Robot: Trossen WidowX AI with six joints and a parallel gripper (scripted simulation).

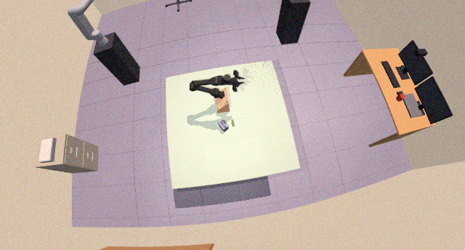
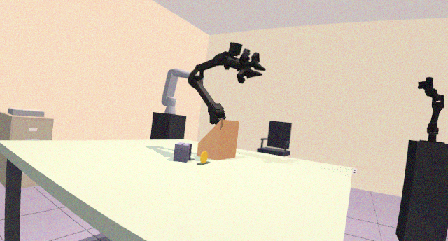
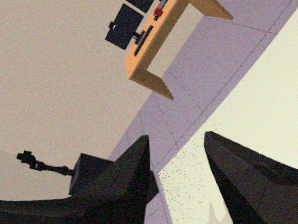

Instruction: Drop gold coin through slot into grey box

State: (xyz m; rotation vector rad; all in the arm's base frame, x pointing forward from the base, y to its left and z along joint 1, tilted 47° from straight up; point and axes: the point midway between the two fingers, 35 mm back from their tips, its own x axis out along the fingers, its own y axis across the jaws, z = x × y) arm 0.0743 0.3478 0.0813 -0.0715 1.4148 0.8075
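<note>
My gripper tip is 210 mm short of the gold coin, 160 mm to the left of it and 430 mm above it.
</note>
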